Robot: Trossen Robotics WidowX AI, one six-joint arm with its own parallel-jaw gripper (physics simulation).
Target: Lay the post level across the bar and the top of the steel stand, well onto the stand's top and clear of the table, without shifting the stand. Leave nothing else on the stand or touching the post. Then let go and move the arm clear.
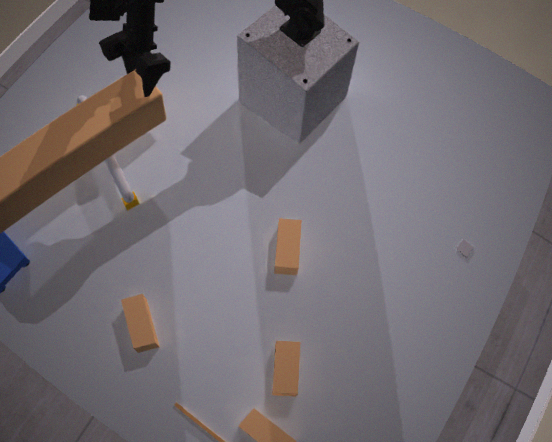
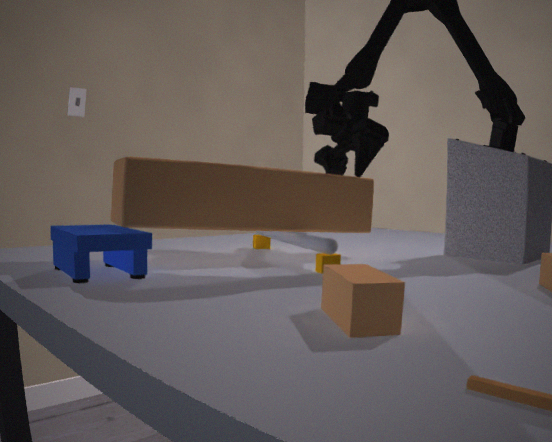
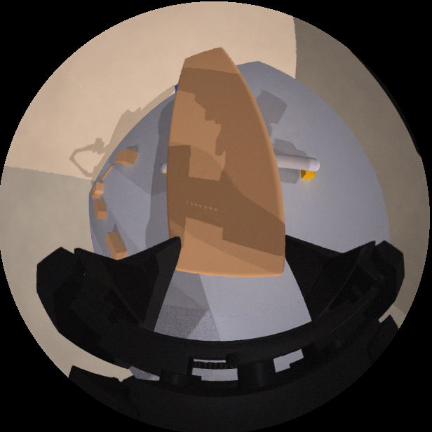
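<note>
The long wooden post (image 1: 99, 127) (image 2: 243, 197) (image 3: 221, 160) lies roughly level, clear of the table. It crosses over the white bar (image 1: 119, 177) (image 2: 305, 239) (image 3: 296, 163), which sits on yellow end blocks. Its far end reaches over the blue stand (image 2: 99, 237) (image 3: 176, 86); where they meet is hidden. My gripper (image 1: 138, 70) (image 2: 348, 171) (image 3: 229, 250) is open and empty. Its fingers straddle the post's near end just above it, and I see no grip on the wood.
The grey pedestal (image 1: 296, 88) (image 2: 472, 202) carries the arm's base. Several short wooden blocks (image 1: 287, 245) (image 1: 140, 322) (image 1: 286, 368) (image 2: 362, 300) lie on the table. A thin wooden strip (image 1: 197, 421) (image 2: 482, 385) lies at the near edge, and a small grey tile (image 1: 464, 248) to the right.
</note>
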